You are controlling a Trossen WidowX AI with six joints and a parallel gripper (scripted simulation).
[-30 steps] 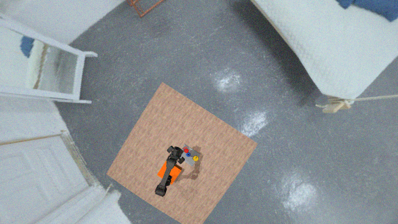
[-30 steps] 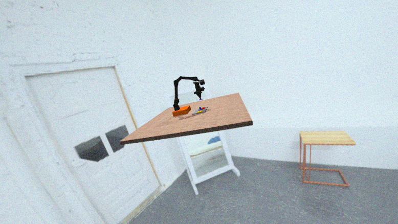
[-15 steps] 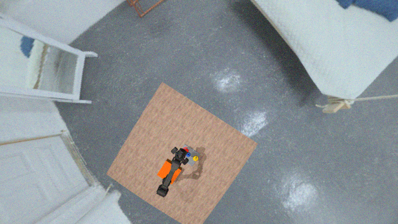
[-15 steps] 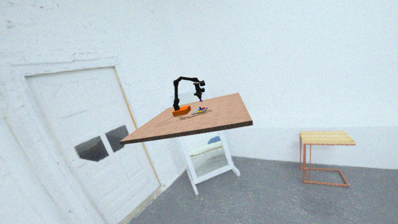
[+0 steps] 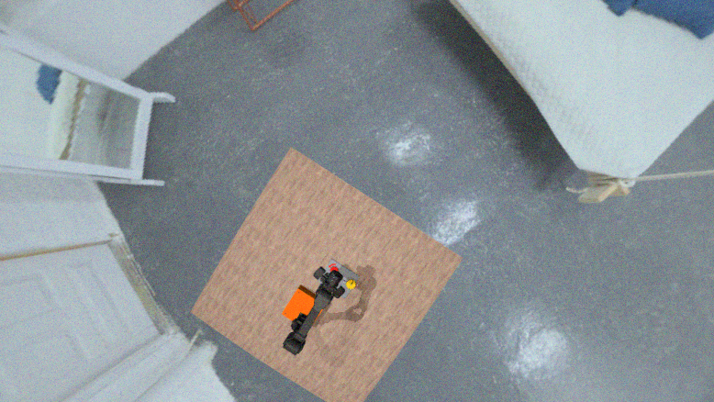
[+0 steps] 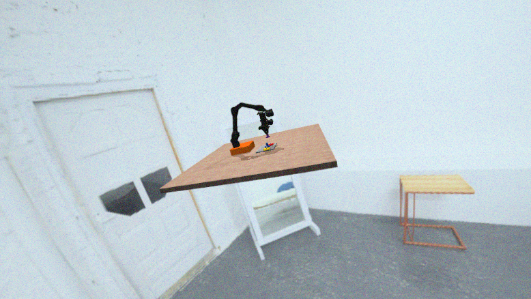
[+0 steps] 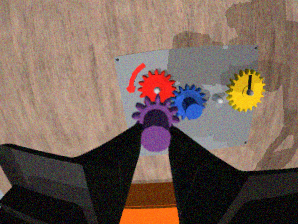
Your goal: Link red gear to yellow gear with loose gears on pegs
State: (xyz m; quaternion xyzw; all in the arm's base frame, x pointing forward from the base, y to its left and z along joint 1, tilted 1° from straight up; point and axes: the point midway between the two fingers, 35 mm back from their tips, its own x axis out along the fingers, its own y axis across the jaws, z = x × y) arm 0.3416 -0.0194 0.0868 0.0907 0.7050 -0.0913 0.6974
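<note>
The blue gear lies 20 mm behind my gripper tip, 40 mm to the right of it and 90 mm below it. Also, from my gripper tip: yellow gear (10 mm behind, 140 mm to the right, 100 mm below); then purple gear (10 mm below); then red arrow (30 mm ahead, 30 mm to the left, 110 mm below).
</note>
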